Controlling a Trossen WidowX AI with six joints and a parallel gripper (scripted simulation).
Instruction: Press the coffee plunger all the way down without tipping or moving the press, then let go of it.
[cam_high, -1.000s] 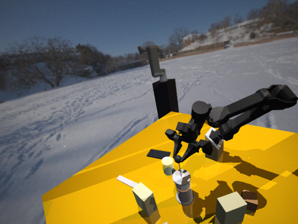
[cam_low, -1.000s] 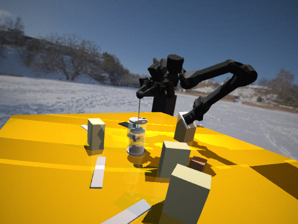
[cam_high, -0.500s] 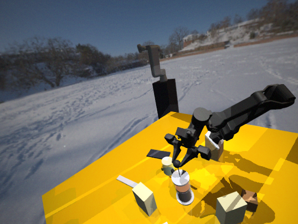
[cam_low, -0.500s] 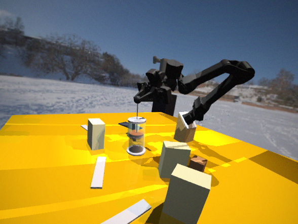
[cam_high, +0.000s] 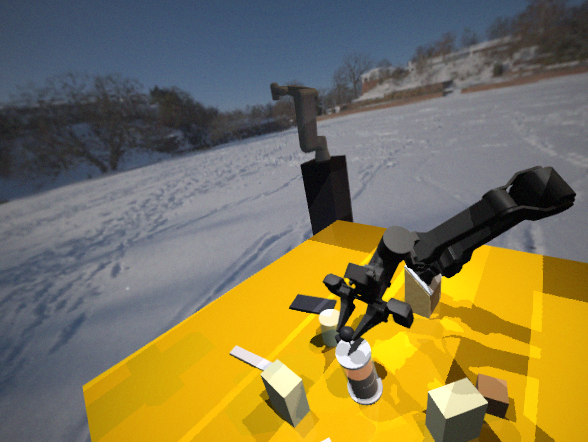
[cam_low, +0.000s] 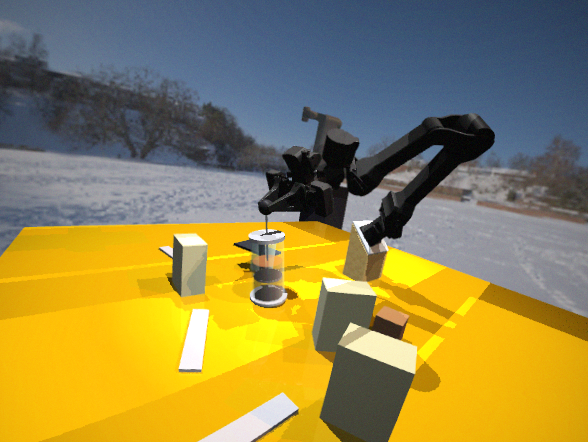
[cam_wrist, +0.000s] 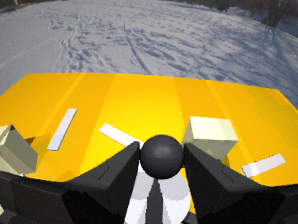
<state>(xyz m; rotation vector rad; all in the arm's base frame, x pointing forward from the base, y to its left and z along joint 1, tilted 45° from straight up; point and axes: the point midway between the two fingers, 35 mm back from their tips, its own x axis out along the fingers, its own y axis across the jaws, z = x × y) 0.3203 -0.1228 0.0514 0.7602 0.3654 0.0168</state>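
The glass coffee press is 3 cm behind my gripper tip, 1 cm to the right of it and 10 cm below it. The rest, counted from my gripper tip: brown box: 13 cm behind, 25 cm to the left, 18 cm below.
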